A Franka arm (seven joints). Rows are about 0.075 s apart.
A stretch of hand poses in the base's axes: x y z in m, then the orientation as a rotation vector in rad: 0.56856 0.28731 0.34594 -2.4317 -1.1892 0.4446; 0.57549 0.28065 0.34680 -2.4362 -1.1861 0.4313; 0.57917 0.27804 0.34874 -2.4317 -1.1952 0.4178; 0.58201 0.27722 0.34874 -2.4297 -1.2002 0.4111; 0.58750 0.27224 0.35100 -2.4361 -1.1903 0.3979; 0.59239 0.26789 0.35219 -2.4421 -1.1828 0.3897; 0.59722 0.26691 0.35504 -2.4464 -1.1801 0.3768; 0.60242 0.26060 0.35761 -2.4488 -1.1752 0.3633; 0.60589 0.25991 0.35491 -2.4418 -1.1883 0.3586; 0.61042 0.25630 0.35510 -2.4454 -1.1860 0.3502; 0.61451 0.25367 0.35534 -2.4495 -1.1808 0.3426; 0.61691 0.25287 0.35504 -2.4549 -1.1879 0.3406; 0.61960 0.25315 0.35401 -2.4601 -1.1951 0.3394; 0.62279 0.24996 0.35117 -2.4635 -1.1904 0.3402; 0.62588 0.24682 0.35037 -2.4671 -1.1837 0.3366
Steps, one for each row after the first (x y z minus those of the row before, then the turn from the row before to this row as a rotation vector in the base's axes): 0.00693 -0.00666 0.00086 0.0026 -0.0085 -0.0051; 0.00368 -0.00261 0.00194 0.0074 -0.0084 0.0048; 0.00284 -0.00082 0.00000 0.0033 -0.0044 0.0027; 0.00549 -0.00498 0.00226 0.0025 -0.0072 -0.0101; 0.00489 -0.00435 0.00119 0.0002 -0.0050 -0.0076; 0.00483 -0.00098 0.00285 0.0024 -0.0084 -0.0047; 0.00520 -0.00631 0.00257 0.0046 -0.0073 -0.0059; 0.00347 -0.00069 -0.00270 0.0046 -0.0037 0.0095; 0.00453 -0.00361 0.00019 0.0010 -0.0057 -0.0036; 0.00409 -0.00263 0.00024 0.0009 -0.0045 -0.0055; 0.00240 -0.00080 -0.00030 -0.0054 -0.0056 0.0033; 0.00269 0.00028 -0.00103 -0.0056 -0.0050 0.0036; 0.00319 -0.00319 -0.00284 -0.0020 0.0004 -0.0037; 0.00309 -0.00314 -0.00080 0.0001 -0.0016 -0.0058
